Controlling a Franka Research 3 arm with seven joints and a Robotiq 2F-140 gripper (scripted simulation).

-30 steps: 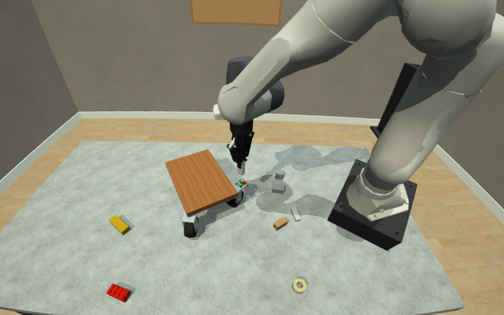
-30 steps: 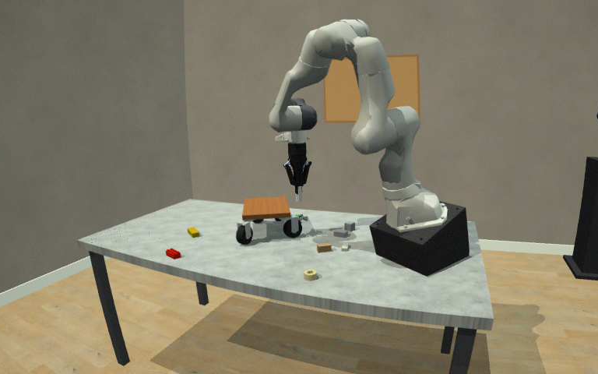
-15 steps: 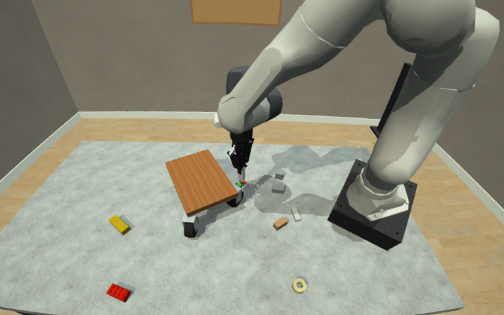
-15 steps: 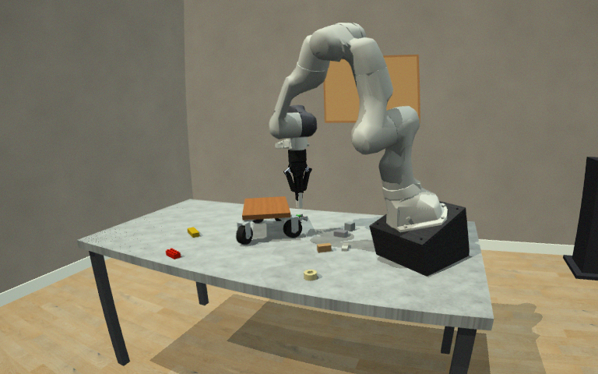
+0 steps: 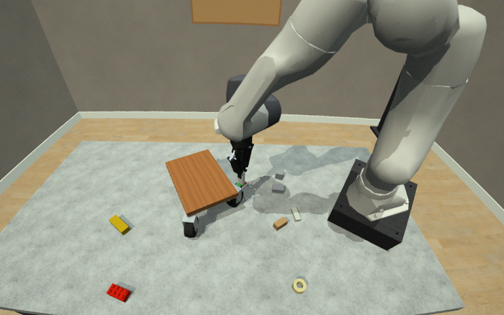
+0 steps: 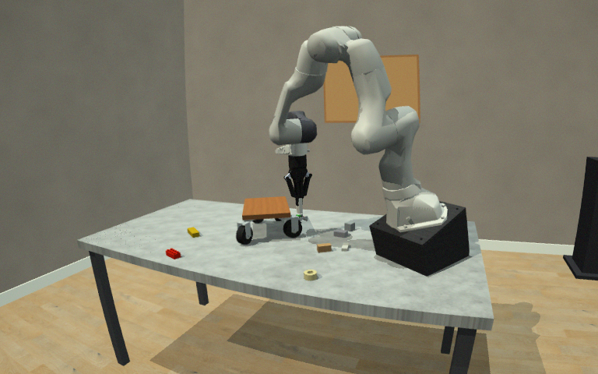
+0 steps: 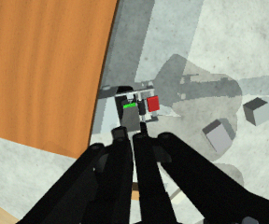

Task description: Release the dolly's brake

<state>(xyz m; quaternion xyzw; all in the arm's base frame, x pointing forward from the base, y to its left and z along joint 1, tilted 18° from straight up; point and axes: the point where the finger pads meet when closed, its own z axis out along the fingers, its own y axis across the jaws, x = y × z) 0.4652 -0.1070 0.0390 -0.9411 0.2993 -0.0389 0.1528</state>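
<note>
Right now the brake pedal is 1 cm to the right of my hand and 6 cm below it. Round my hand: tan block (16 cm behind, 12 cm to the left, 13 cm below); then white piece (23 cm behind, 7 cm to the left, 13 cm below); then yellow brick (47 cm ahead, 18 cm to the left, 13 cm below).
</note>
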